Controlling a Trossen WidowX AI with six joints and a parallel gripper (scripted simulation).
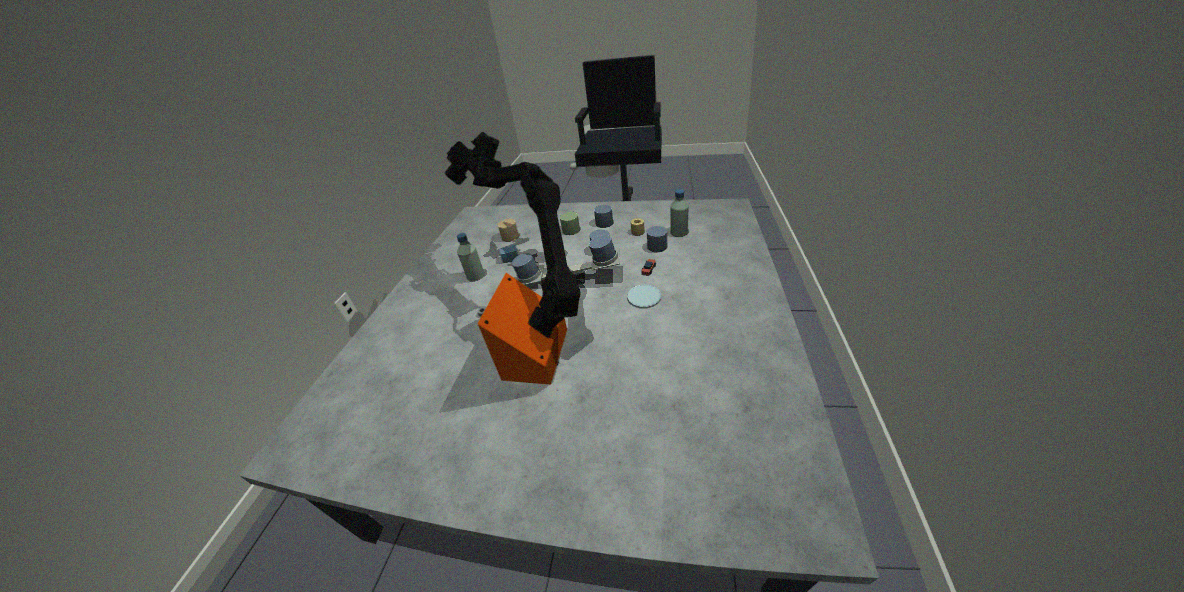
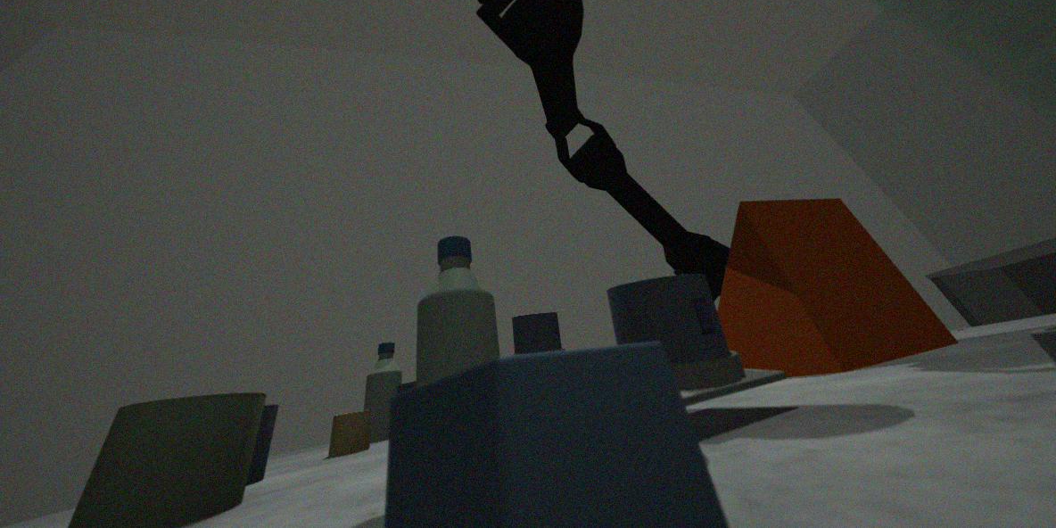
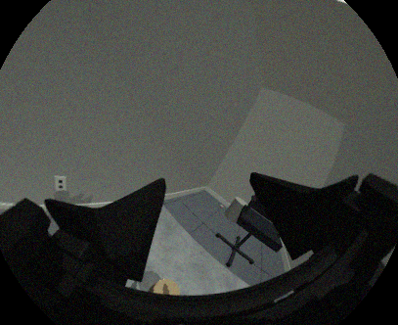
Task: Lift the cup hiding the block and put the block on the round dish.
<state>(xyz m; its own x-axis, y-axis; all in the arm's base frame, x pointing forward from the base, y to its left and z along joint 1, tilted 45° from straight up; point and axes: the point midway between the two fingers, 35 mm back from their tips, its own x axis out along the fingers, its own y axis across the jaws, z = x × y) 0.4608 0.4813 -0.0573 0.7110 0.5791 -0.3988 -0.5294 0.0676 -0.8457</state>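
The grey block is 34 cm below my gripper tip, 25 cm to the right of it and 22 cm behind it. Also, from my gripper tip: tan cylinder (35 cm below, 8 cm to the right, 4 cm ahead); red toy car (63 cm to the right, 37 cm below, 13 cm behind); blue cube (36 cm below, 12 cm to the right, 10 cm behind).
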